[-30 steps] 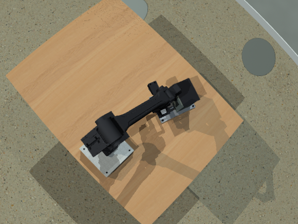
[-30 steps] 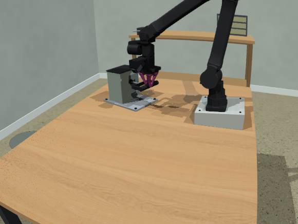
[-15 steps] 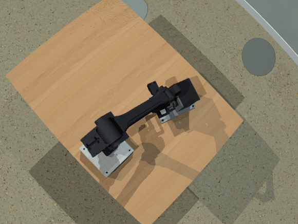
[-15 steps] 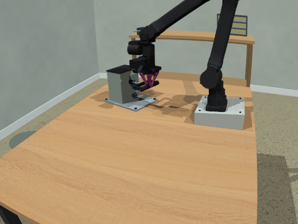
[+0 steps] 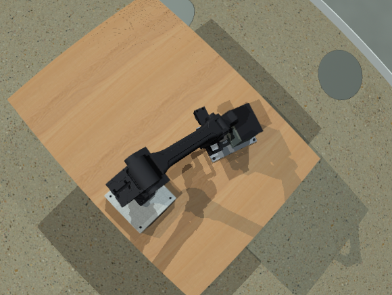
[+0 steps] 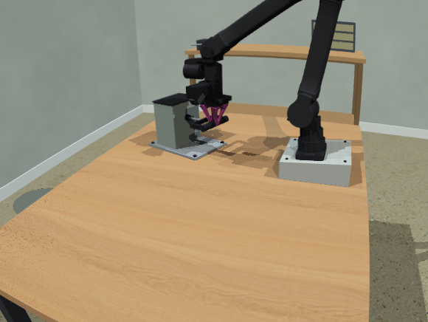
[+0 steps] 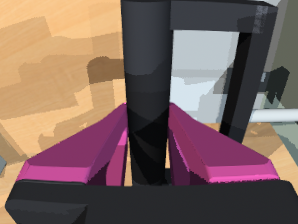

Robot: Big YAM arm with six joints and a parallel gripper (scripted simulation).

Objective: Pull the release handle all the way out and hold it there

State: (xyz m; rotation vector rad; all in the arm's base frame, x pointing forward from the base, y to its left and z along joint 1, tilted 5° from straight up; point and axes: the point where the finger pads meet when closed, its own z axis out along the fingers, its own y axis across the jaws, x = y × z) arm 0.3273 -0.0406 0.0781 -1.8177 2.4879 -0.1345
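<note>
My gripper is now 5 cm short of the release handle grip and 2 cm to the left of it. Also, from my hand: grey baseplate (13 cm ahead, 4 cm to the right, 11 cm below).
</note>
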